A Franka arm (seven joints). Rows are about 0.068 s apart.
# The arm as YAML. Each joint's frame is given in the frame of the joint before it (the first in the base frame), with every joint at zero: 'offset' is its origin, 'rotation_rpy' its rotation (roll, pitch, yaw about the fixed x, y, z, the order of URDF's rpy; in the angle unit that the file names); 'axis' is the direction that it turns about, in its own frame. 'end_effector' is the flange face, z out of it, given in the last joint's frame.
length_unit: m
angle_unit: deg
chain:
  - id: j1
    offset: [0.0, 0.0, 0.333]
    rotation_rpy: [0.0, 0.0, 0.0]
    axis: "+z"
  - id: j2
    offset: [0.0, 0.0, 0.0]
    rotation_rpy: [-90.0, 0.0, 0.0]
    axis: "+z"
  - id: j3
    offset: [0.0, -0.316, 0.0]
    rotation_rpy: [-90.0, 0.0, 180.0]
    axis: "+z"
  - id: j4
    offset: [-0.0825, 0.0, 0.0]
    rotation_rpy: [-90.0, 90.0, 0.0]
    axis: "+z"
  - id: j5
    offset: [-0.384, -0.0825, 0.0]
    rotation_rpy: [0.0, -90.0, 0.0]
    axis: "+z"
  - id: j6
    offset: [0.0, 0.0, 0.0]
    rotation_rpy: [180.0, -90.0, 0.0]
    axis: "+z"
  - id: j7
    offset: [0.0, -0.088, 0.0]
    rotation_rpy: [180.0, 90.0, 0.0]
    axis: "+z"
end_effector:
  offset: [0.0, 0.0, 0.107]
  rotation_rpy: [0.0, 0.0, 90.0]
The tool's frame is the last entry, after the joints.
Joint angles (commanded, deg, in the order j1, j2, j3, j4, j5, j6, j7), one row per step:
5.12 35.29 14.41 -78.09 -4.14 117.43 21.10
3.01 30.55 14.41 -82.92 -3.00 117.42 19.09
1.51 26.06 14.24 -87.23 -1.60 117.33 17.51
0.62 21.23 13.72 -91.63 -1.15 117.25 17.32
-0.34 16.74 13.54 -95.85 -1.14 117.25 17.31
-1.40 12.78 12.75 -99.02 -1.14 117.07 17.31
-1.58 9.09 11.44 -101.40 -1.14 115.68 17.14
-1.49 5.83 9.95 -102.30 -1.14 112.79 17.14
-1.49 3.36 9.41 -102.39 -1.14 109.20 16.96
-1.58 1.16 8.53 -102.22 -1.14 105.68 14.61
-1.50 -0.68 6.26 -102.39 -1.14 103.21 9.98
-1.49 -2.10 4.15 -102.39 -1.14 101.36 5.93
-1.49 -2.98 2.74 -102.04 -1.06 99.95 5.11
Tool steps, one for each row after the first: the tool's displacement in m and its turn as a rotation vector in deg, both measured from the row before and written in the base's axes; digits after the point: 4 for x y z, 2 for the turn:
-0.0130 -0.0236 0.0182 -0.13 0.03 0.11
-0.0146 -0.0177 0.0175 0.11 -0.03 -0.10
-0.0175 -0.0149 0.0187 -0.80 -0.41 -0.92
-0.0181 -0.0128 0.0151 -0.99 -0.39 -0.80
-0.0139 -0.0199 0.0159 -0.95 -0.68 -1.63
-0.0150 -0.0157 0.0164 -1.05 0.02 -1.17
-0.0139 -0.0148 0.0212 -0.90 0.49 -1.35
-0.0132 -0.0062 0.0185 -0.66 1.17 -0.38
-0.0121 -0.0103 0.0177 -0.67 1.14 1.33
-0.0093 -0.0220 0.0127 -0.50 0.85 2.39
-0.0076 -0.0208 0.0109 -0.21 0.51 1.91
-0.0052 -0.0137 0.0092 0.06 0.20 -0.63

